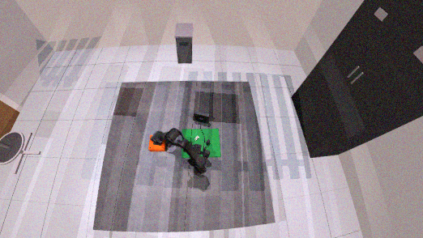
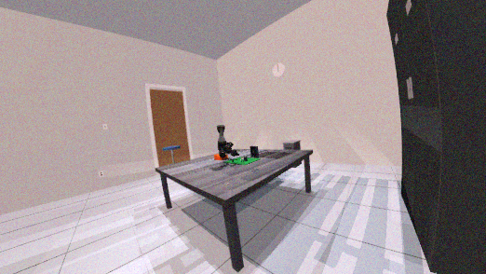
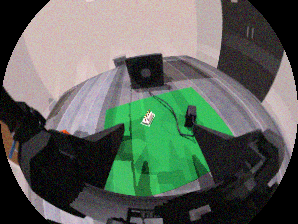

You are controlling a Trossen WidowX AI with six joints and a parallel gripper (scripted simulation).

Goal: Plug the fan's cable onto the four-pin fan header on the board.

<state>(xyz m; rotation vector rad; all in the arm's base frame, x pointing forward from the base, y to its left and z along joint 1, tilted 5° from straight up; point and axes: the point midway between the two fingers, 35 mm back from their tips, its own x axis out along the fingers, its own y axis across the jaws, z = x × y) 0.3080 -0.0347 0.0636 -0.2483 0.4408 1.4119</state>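
Right now my gripper tip is 80 mm short of the fan plug, 40 mm to the right of it and 60 mm above it. The rest, counted from my gripper tip: green board (20 mm ahead, 40 mm to the left, 90 mm below); then white fan header (10 mm behind, 70 mm to the left, 70 mm below); then black square fan (230 mm to the left, 20 mm below).
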